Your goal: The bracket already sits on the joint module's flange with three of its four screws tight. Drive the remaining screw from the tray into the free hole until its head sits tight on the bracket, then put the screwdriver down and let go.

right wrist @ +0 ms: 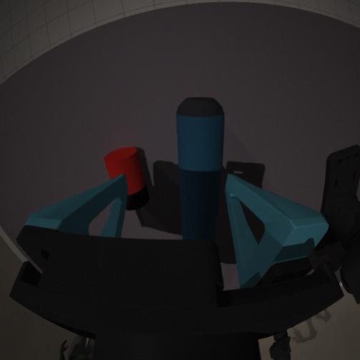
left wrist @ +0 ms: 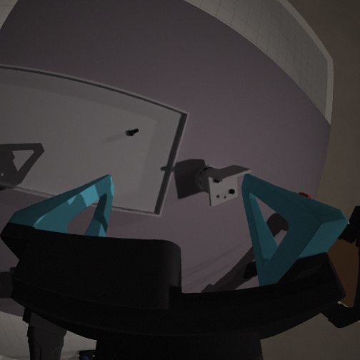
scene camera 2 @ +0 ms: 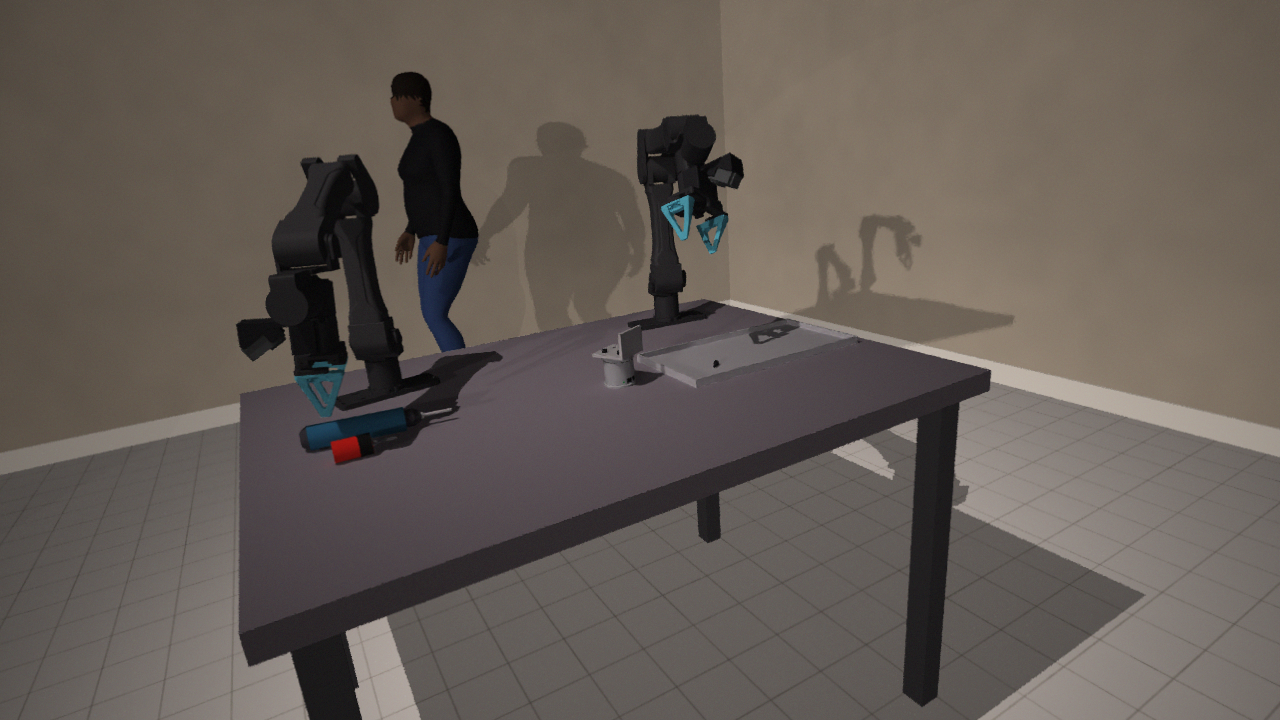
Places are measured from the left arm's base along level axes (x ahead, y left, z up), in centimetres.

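Pixels of known places: left gripper, fingertip midpoint: [scene camera 2: 699, 246]; right gripper, fingertip midpoint: [scene camera 2: 328, 409]; left arm's base, origin of the base link: [scene camera 2: 667, 322]; right arm's base, origin of the base link: [scene camera 2: 387, 393].
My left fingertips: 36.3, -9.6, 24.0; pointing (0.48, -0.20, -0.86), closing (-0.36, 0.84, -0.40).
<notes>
For each thing: its top centre in the pictures, then the offset to it from my left fingertips, as dx, dy, dz. Level surfaces: height alone.
- blue-handled screwdriver, middle of its top: [scene camera 2: 376, 412] +1.0, -63.2, -19.9
- small dark screw, middle of its top: [scene camera 2: 715, 361] +4.0, +0.2, -22.5
- grey tray, middle of its top: [scene camera 2: 747, 345] -1.3, +11.3, -22.4
- joint module, middle of its top: [scene camera 2: 617, 351] +0.7, -19.2, -17.6
- shorter red-handled tool, middle of its top: [scene camera 2: 363, 434] +8.1, -65.7, -20.6
- table, its level: dz -24.0
A blue-handled screwdriver [scene camera 2: 358, 428] [right wrist: 200, 142] lies on the table; its shaft is hidden in the right wrist view. My right gripper [scene camera 2: 327, 411] [right wrist: 176, 181] is partly open and empty, pointing down close over the blue handle, which shows between its fingers, nearer the right-hand one. My left gripper [scene camera 2: 699, 245] [left wrist: 177, 181] is open and empty, high above the table. A small dark screw [scene camera 2: 716, 363] [left wrist: 132, 132] is in the grey tray [scene camera 2: 760, 356] [left wrist: 75, 110]. The light bracket [scene camera 2: 631, 343] [left wrist: 215, 196] sits on the joint module [scene camera 2: 617, 374] [left wrist: 202, 179], with dark screw heads on it.
A shorter red-handled tool [scene camera 2: 346, 449] [right wrist: 127, 172] with a black collar lies close beside the blue screwdriver, outside the right gripper's left-hand finger in its wrist view. The joint module stands beside the tray's near end. A person [scene camera 2: 434, 179] stands behind the table [scene camera 2: 501, 483].
</notes>
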